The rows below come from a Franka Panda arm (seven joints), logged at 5 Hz.
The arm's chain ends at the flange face. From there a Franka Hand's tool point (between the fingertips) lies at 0.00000 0.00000 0.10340 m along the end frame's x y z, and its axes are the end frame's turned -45 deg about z.
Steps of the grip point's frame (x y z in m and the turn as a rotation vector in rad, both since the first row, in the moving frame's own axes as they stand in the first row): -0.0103, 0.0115, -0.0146, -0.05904, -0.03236, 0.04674; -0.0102, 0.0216, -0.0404, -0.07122, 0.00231, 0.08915; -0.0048, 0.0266, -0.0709, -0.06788, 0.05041, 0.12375
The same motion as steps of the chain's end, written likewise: -0.0009, 0.0087, -0.0144, -0.06463, 0.01887, 0.04674; 0.0029, 0.0172, -0.0401, -0.04873, 0.05199, 0.08915; 0.0069, 0.0204, -0.0705, -0.01235, 0.08364, 0.12375
